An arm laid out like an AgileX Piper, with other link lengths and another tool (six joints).
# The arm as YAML. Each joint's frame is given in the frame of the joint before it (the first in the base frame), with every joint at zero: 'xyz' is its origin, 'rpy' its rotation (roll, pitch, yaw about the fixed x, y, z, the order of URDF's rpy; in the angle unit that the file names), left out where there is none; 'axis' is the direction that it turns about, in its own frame. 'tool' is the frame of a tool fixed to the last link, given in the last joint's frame.
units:
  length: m
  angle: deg
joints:
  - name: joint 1
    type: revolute
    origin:
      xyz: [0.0, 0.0, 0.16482]
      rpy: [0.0, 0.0, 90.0]
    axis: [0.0, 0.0, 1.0]
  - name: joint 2
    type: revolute
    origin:
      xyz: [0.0, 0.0, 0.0]
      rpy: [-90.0, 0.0, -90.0]
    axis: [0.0, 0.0, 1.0]
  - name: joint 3
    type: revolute
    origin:
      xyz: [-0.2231, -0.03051, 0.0]
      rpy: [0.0, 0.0, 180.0]
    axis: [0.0, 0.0, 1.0]
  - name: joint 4
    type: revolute
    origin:
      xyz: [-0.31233, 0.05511, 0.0]
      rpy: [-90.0, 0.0, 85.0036]
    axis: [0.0, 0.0, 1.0]
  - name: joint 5
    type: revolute
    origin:
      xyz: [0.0, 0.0, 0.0]
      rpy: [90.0, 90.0, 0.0]
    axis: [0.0, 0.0, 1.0]
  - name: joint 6
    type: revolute
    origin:
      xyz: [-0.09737, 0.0, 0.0]
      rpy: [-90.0, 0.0, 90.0]
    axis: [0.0, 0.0, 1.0]
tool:
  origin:
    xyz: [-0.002, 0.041, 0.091]
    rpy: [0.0, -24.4, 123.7]
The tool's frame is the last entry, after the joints.
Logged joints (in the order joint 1, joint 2, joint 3, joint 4, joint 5, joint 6), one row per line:
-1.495, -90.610, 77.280, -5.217, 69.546, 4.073
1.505, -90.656, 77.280, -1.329, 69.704, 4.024
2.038, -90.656, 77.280, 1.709, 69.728, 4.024
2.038, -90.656, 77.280, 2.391, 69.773, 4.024
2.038, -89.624, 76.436, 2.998, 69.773, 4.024
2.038, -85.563, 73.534, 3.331, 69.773, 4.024
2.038, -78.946, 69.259, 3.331, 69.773, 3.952
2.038, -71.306, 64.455, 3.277, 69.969, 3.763
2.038, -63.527, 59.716, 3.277, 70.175, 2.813
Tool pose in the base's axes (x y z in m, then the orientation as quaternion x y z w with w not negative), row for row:
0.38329, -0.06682, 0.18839, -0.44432, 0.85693, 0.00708, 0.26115
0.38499, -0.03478, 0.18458, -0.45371, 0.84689, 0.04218, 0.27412
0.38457, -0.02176, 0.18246, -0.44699, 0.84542, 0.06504, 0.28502
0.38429, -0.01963, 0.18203, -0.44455, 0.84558, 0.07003, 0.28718
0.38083, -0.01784, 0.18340, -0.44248, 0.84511, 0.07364, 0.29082
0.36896, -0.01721, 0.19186, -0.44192, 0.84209, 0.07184, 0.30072
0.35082, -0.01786, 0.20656, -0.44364, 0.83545, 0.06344, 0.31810
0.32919, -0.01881, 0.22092, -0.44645, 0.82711, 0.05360, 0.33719
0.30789, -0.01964, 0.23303, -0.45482, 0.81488, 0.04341, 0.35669
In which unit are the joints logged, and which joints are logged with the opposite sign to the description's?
The joints are logged in degrees. Opposite sign: joint 2, joint 3.
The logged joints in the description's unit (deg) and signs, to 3 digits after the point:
-1.495, 90.610, -77.280, -5.217, 69.546, 4.073
1.505, 90.656, -77.280, -1.329, 69.704, 4.024
2.038, 90.656, -77.280, 1.709, 69.728, 4.024
2.038, 90.656, -77.280, 2.391, 69.773, 4.024
2.038, 89.624, -76.436, 2.998, 69.773, 4.024
2.038, 85.563, -73.534, 3.331, 69.773, 4.024
2.038, 78.946, -69.259, 3.331, 69.773, 3.952
2.038, 71.306, -64.455, 3.277, 69.969, 3.763
2.038, 63.527, -59.716, 3.277, 70.175, 2.813

